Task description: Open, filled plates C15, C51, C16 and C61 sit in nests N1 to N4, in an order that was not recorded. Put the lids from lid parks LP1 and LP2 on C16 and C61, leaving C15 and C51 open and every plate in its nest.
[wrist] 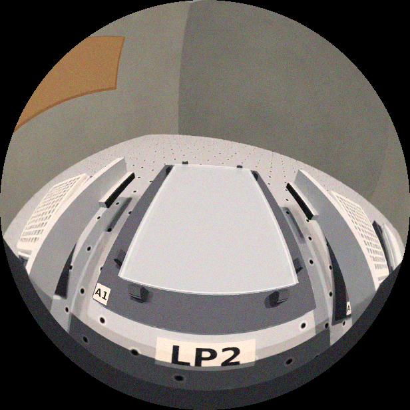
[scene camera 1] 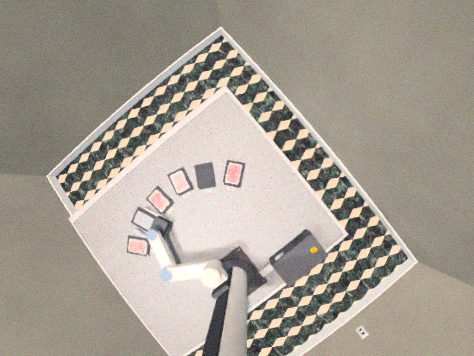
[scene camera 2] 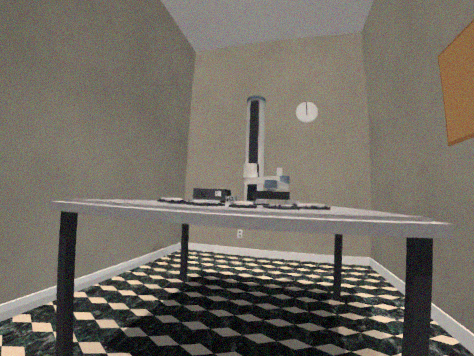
Observation:
In view: a pale lid (wrist: 209, 231) and a lid park LP2 (wrist: 195, 314).

